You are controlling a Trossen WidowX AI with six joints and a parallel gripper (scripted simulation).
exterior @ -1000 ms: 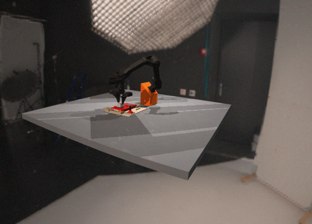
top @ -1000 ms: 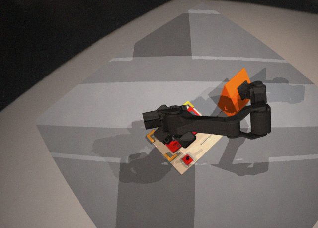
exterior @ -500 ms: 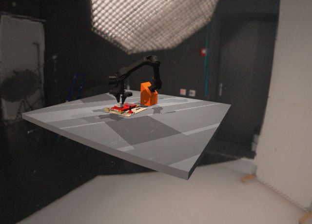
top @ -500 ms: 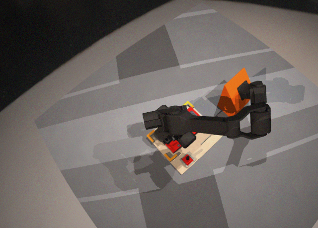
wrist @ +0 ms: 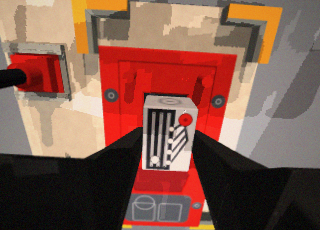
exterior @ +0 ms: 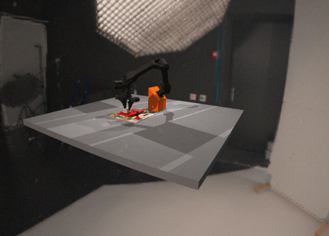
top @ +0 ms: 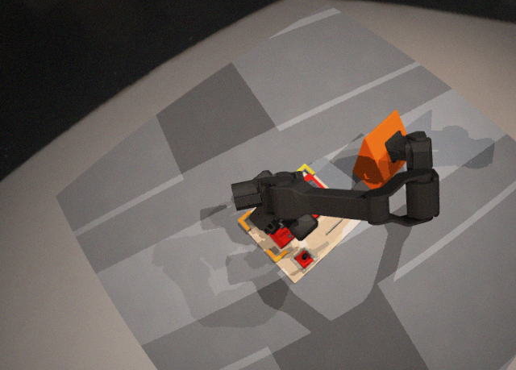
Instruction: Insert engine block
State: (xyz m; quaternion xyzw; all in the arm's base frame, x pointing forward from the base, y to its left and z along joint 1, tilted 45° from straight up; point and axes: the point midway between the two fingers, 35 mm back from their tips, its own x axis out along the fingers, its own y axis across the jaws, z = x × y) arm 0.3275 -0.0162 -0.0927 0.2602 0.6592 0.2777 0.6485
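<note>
The engine block lies 1 cm below my gripper tip. From my gripper tip the other things lie so: beige board 3 cm behind, 2 cm to the left, 4 cm below.
</note>
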